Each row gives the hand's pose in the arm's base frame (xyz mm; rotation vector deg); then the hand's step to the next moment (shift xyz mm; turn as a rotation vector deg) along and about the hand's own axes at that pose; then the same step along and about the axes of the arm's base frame.
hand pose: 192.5 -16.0 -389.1 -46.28 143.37 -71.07
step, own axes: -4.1 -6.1 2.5 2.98 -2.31 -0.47
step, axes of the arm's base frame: 6.7 -2.3 3.1 -1.79 -2.52 2.21
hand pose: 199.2 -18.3 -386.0 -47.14 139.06 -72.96
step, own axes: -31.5 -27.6 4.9 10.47 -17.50 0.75
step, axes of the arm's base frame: 37.3 3.3 19.3 -1.78 -14.66 14.09
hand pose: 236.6 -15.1 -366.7 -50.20 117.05 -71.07
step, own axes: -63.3 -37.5 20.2 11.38 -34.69 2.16
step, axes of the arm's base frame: 62.6 25.6 35.2 2.70 -22.11 29.01
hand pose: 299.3 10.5 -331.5 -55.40 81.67 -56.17
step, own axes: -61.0 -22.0 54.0 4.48 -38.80 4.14
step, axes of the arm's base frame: 58.7 47.7 37.3 5.29 -17.03 35.00
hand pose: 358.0 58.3 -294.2 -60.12 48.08 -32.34
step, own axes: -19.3 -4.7 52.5 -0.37 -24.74 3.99
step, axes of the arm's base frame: 31.9 39.8 23.5 2.63 -7.73 23.69
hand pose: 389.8 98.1 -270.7 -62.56 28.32 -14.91
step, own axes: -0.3 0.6 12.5 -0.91 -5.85 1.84
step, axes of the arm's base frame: 6.0 10.2 4.1 0.37 -0.77 6.14
